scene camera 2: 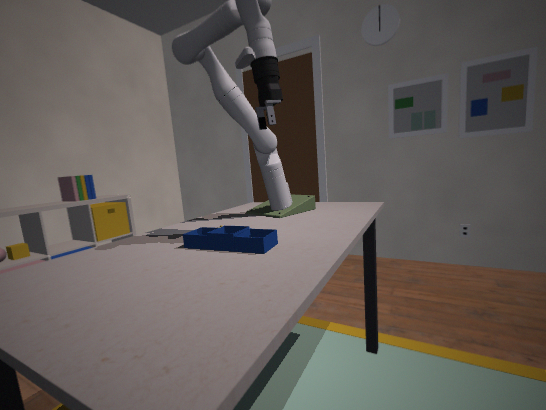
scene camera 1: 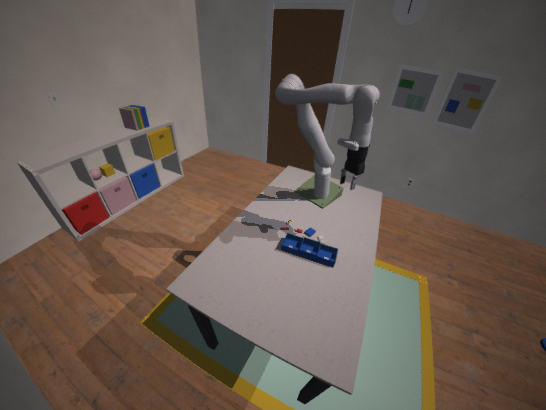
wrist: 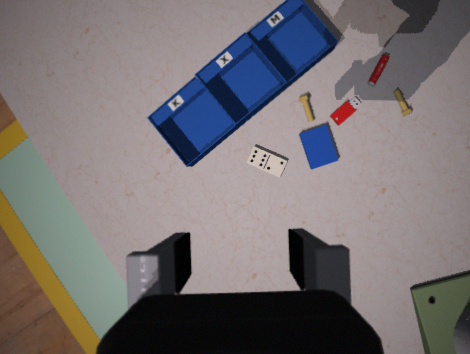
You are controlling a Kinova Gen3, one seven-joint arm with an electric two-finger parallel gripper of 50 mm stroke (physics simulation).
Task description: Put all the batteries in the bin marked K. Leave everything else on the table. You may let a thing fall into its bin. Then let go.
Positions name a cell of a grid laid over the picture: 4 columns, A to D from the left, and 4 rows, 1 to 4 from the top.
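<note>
My own gripper (scene camera 2: B2) is visible to me, and the wrist view has my gripper (wrist: C3) too. There is a blue three-part tray (scene camera 2: B3) in the scene, and I find the tray (scene camera 1: C3) (wrist: C1) in those other views as well. A blue block (wrist: C2) is also there for me to see.
</note>
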